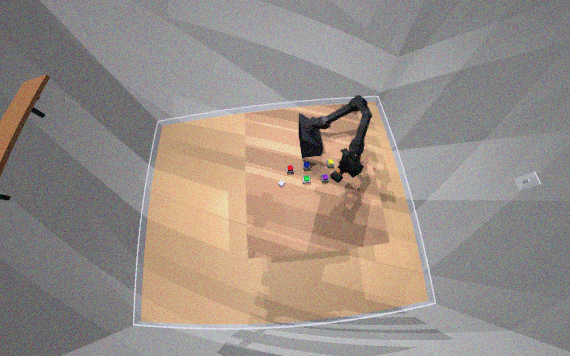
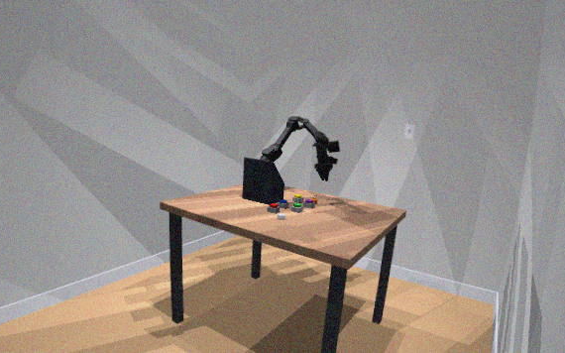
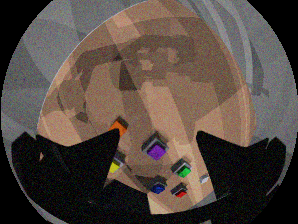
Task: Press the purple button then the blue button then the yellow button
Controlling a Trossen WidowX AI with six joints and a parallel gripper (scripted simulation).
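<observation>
My gripper tip is now 120 mm above the purple button, 80 mm to the left of it and 50 mm past it. Also, from my gripper tip: green button: 200 mm to the right, 120 mm below, 60 mm behind; then orange block: 140 mm below, 70 mm behind, 20 mm to the left; then yellow button: 160 mm behind, 120 mm below, 20 mm to the right.
</observation>
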